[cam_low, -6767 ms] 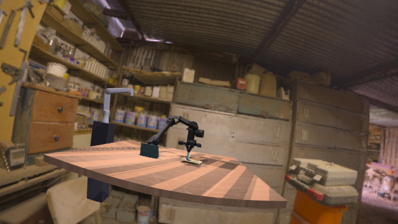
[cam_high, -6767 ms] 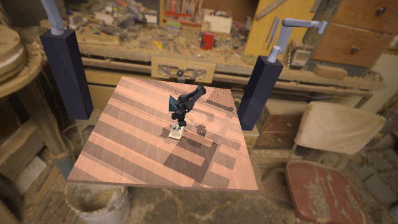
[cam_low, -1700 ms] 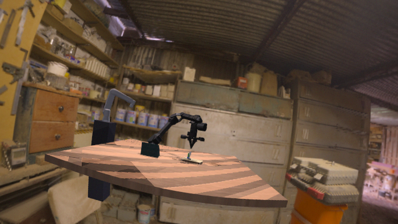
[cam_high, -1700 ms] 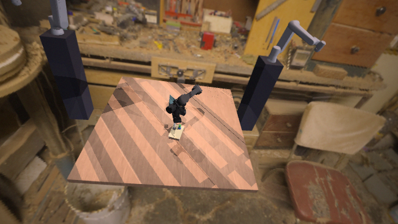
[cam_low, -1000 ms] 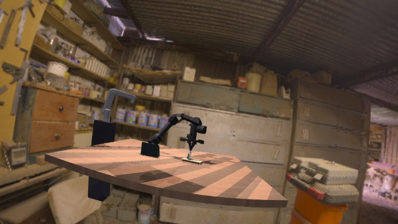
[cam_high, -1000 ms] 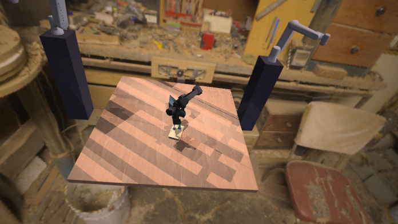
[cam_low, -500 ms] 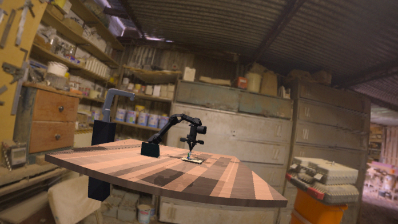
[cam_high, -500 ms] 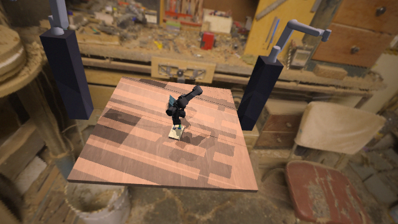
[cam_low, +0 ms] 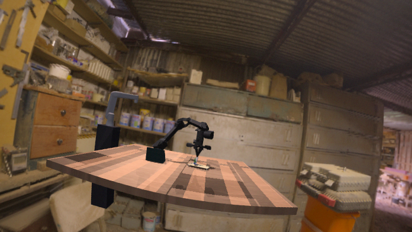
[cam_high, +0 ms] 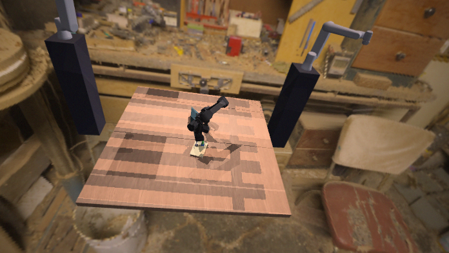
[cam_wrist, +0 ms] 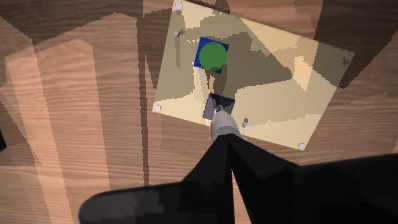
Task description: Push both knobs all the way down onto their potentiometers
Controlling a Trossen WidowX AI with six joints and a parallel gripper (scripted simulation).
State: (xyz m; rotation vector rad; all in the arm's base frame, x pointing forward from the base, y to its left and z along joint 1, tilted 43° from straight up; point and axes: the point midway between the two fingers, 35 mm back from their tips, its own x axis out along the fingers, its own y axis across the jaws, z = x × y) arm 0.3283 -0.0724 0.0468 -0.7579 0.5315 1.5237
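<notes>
Right now the grey knob is 10 mm below my gripper tip. The rest, counted from my gripper tip: potentiometer with knob (30 mm below); then green knob (50 mm to the left, 40 mm below, 10 mm behind).
</notes>
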